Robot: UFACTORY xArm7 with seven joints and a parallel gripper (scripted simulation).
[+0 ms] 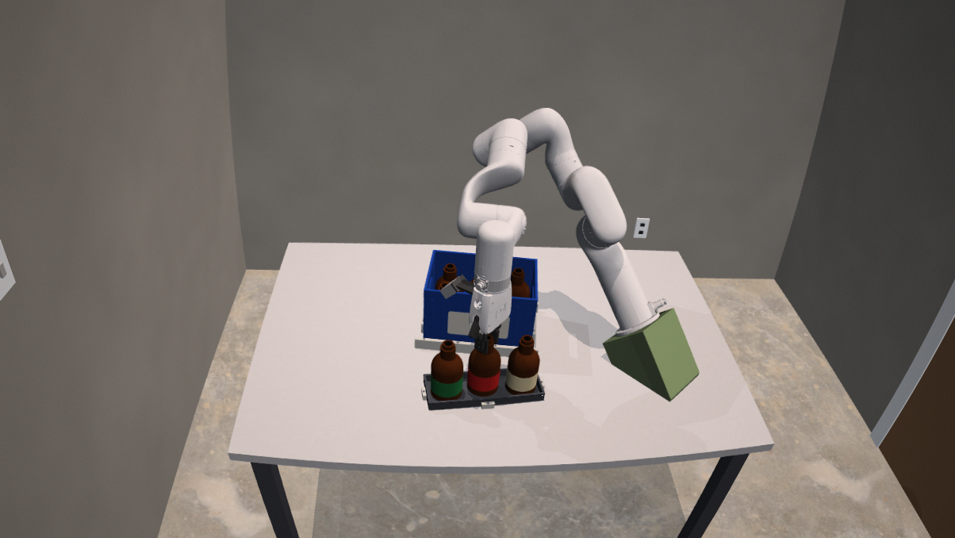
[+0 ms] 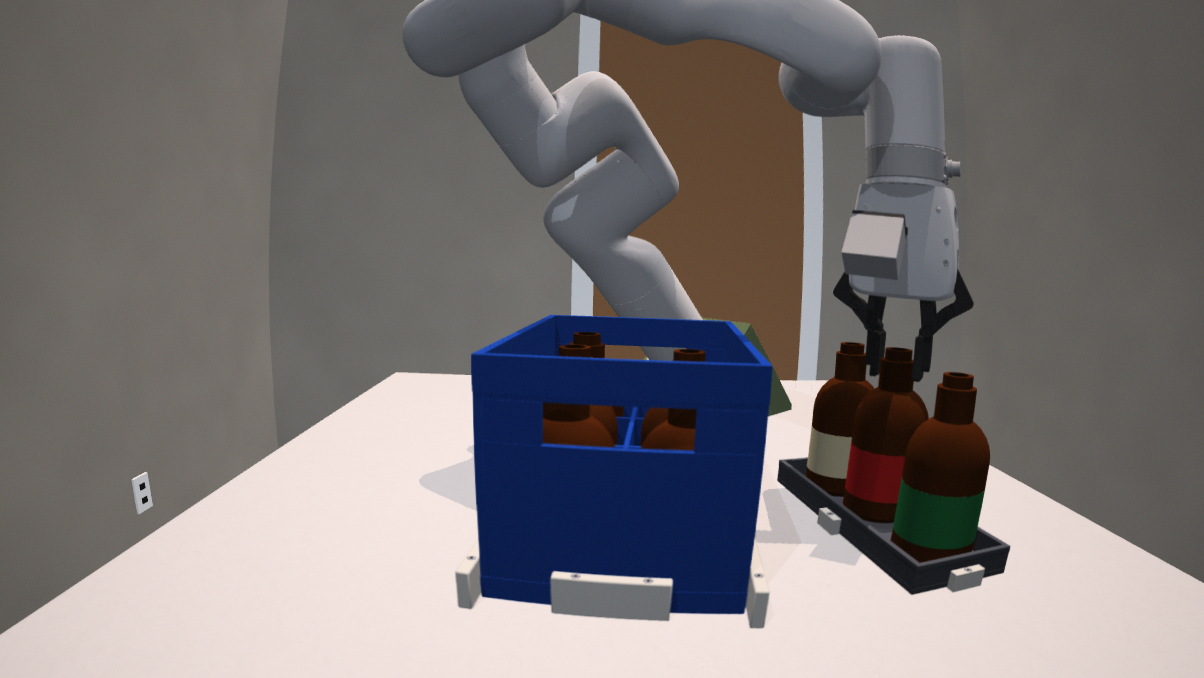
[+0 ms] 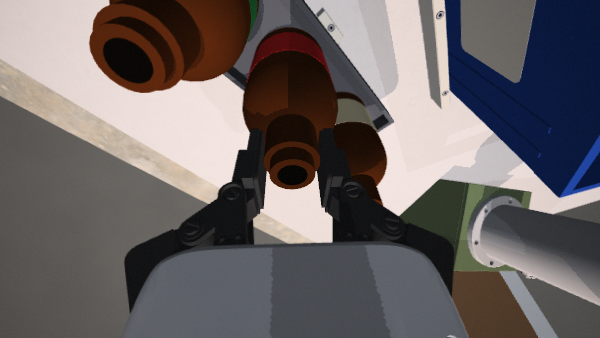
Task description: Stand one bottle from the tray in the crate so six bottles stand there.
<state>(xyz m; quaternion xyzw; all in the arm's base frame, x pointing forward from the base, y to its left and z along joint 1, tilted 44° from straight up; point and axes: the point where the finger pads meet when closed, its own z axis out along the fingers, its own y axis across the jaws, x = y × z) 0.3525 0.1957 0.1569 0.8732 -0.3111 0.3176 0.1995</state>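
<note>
The red-labelled bottle lies 7 cm below my hand. Also, from my hand: blue crate (5 cm behind, 24 cm to the right, 8 cm below); dark tray (15 cm below).
</note>
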